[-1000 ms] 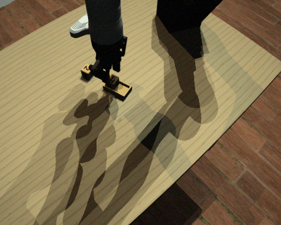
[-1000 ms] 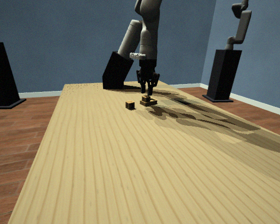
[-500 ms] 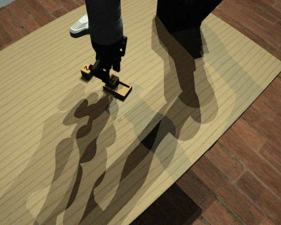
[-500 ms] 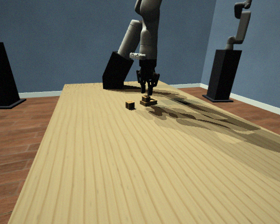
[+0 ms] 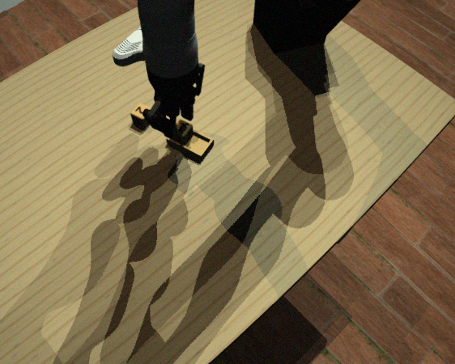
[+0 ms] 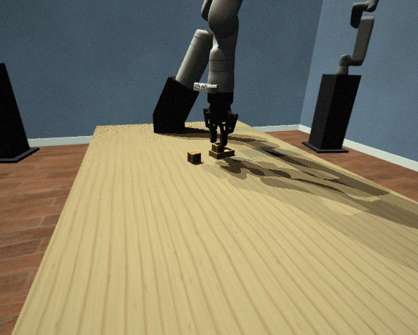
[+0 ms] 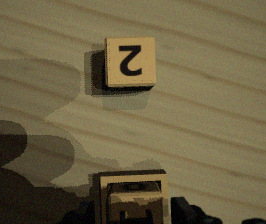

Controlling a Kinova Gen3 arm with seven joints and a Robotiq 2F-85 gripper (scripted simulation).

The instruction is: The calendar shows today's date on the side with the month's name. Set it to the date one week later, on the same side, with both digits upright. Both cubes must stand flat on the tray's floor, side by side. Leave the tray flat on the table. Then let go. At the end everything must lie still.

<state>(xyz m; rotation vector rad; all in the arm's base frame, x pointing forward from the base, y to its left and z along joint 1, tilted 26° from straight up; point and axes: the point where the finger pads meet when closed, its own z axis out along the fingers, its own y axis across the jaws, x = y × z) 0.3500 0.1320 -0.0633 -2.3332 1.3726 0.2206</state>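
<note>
Now: hand 50 mm above the wooden tray, 10 mm to the right of it and 10 mm past it. Also, from my hand: cube 80 mm to the right, 40 mm below, 40 mm ahead.
</note>
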